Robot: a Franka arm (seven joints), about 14 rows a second.
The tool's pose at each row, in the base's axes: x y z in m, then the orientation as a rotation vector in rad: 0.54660 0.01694 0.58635 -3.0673 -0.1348 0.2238; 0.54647 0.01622 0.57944 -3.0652 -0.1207 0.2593; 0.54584 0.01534 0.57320 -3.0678 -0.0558 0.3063; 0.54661 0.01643 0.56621 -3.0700 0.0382 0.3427; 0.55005 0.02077 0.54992 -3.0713 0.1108 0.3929; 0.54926 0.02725 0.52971 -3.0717 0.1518 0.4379; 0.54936 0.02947 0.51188 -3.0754 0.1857 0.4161; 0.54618 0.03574 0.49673 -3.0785 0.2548 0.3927; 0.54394 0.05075 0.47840 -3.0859 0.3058 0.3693; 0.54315 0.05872 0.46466 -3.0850 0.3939 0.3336; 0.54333 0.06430 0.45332 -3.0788 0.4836 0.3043; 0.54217 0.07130 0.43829 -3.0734 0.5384 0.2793; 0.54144 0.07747 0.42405 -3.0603 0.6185 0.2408; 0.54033 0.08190 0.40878 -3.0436 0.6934 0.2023; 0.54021 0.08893 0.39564 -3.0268 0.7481 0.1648
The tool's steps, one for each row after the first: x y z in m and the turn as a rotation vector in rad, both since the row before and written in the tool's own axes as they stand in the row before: 0.00079 0.00118 0.00680 0.0016 -0.0228 0.0098; 0.00034 0.00126 0.00620 -0.0002 -0.0291 0.0433; 0.00217 -0.00064 0.00675 0.0008 -0.0216 0.0618; 0.00687 -0.00364 0.01535 -0.0040 -0.0308 0.0484; 0.00392 -0.00571 0.02008 -0.0057 -0.0278 0.0278; 0.00489 -0.00184 0.01719 0.0013 0.0147 0.0215; 0.00028 -0.00559 0.01574 0.0020 0.0161 0.0442; 0.00010 -0.01431 0.01901 -0.0036 0.0166 0.0328; 0.00096 -0.00773 0.01387 0.0040 0.0235 0.0561; 0.00120 -0.00560 0.01127 0.0051 0.0189 0.0573; -0.00031 -0.00661 0.01525 0.0046 0.0157 0.0350; -0.00024 -0.00587 0.01438 0.0100 0.0234 0.0514; -0.00039 -0.00397 0.01543 0.0118 0.0228 0.0485; -0.00144 -0.00649 0.01334 0.0134 0.0216 0.0359
